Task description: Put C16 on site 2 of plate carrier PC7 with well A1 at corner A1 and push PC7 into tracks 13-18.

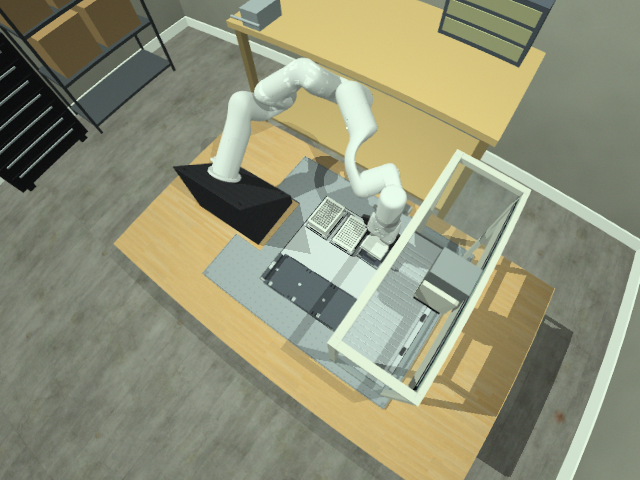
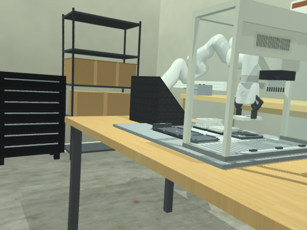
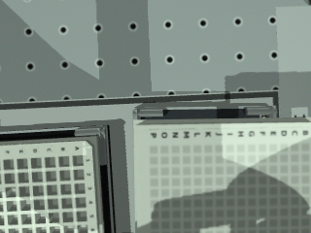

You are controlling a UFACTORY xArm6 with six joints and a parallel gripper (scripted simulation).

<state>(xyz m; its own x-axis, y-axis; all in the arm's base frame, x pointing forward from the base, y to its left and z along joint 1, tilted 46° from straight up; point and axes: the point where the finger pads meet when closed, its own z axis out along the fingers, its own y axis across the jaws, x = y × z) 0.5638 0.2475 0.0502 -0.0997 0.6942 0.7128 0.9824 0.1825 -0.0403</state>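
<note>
The carrier PC7 is 70 mm behind my hand, 290 mm to the right of it and 90 mm below it. The rest, counted from my hand: nest S3 (100 mm below); then post (150 mm ahead, 400 mm to the right, 150 mm above).
</note>
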